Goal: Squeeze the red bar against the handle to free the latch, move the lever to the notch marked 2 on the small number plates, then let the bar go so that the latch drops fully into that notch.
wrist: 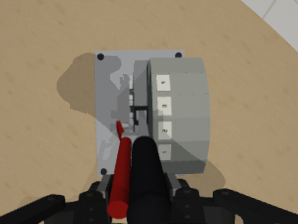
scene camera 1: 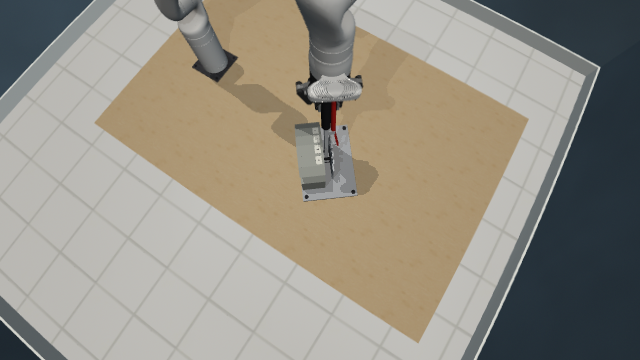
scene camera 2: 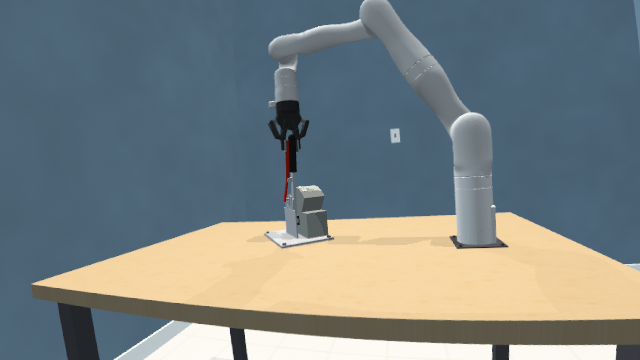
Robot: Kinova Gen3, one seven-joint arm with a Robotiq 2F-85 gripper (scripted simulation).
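My gripper is there in the pictures, and the wrist view shows it too. Along with it I see a grey notch block, and a red bar as well.
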